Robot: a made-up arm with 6 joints.
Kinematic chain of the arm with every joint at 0, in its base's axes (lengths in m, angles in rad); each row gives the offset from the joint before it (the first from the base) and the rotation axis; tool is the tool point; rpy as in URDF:
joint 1: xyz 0 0 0.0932 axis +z
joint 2: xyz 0 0 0 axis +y
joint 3: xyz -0.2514 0 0.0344 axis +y
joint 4: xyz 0.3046 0 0.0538 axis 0.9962 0 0.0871
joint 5: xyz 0 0 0 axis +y
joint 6: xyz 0.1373 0 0.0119 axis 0.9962 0 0.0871
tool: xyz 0 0 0 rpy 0 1.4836 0
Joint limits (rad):
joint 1: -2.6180..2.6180
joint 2: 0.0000..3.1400
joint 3: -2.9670..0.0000
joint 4: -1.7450..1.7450
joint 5: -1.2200..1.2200
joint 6: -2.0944..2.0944
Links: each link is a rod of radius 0.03 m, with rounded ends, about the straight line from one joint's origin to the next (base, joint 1, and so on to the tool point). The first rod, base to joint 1, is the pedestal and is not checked.
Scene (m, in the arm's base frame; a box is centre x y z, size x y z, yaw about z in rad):
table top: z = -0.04
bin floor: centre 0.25 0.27 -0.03 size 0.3 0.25 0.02 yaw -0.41
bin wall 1: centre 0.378 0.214 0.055 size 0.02 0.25 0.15 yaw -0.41
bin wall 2: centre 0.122 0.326 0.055 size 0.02 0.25 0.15 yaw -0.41
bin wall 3: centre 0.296 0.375 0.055 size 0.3 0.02 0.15 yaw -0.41
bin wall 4: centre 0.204 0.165 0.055 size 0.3 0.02 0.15 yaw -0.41
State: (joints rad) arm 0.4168 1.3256 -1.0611 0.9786 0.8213 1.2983
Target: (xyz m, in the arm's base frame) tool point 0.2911 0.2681 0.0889
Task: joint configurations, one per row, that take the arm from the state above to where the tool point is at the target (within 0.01 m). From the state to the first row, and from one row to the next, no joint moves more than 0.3 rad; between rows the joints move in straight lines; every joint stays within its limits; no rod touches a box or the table.
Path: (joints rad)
1: 0.4806 1.5065 -1.0326 0.9836 0.7860 1.2983
2: 0.5444 1.6875 -1.0040 0.9887 0.7507 1.2983

